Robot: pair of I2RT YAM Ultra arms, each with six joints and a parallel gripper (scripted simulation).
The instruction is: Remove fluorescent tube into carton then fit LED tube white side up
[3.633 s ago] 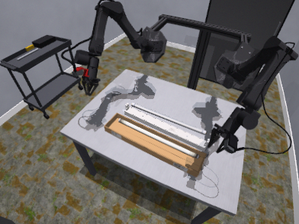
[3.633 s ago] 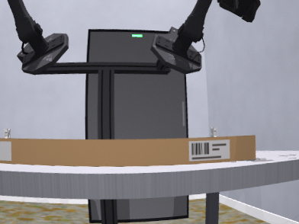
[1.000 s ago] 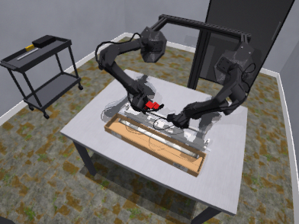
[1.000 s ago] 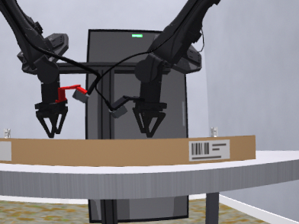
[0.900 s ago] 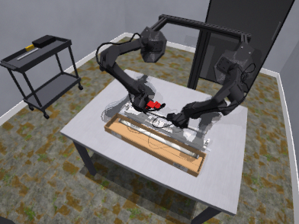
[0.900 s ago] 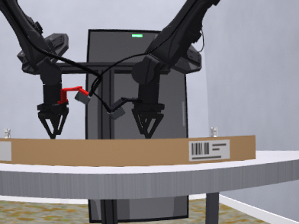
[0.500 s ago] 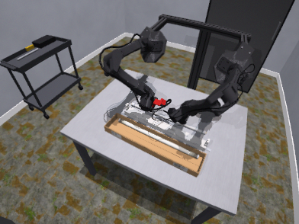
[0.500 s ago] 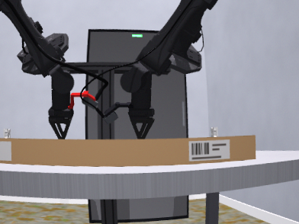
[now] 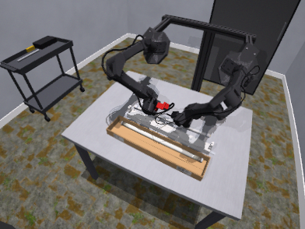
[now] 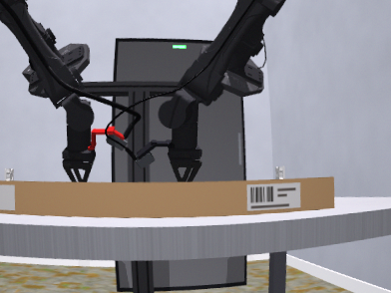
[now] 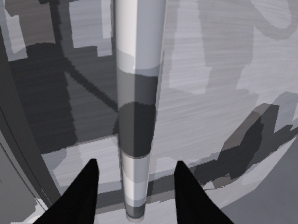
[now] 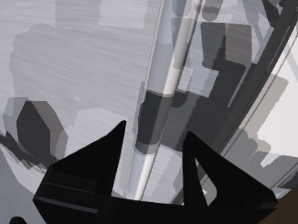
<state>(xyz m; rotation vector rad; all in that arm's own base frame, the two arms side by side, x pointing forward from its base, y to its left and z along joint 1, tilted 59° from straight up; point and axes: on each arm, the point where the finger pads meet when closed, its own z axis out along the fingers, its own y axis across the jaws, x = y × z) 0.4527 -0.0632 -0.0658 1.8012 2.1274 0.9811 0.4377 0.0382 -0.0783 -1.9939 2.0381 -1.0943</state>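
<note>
My left hand is 120 mm to the left of the LED tube, 40 mm above it and 10 mm past it. The rest, counted from my left hand: light fixture 100 mm to the right, 90 mm ahead; then carton 240 mm ahead, 110 mm to the right, 30 mm below; then old fluorescent tube 190 mm ahead, 110 mm to the right, 40 mm below.
The LED tube lies 20 mm behind my right hand, 120 mm to the left of it and 40 mm below it. Round my right hand: light fixture 80 mm ahead, 140 mm to the left; then carton 240 mm ahead, 130 mm to the left, 20 mm below; then old fluorescent tube 190 mm ahead, 130 mm to the left, 30 mm below.
</note>
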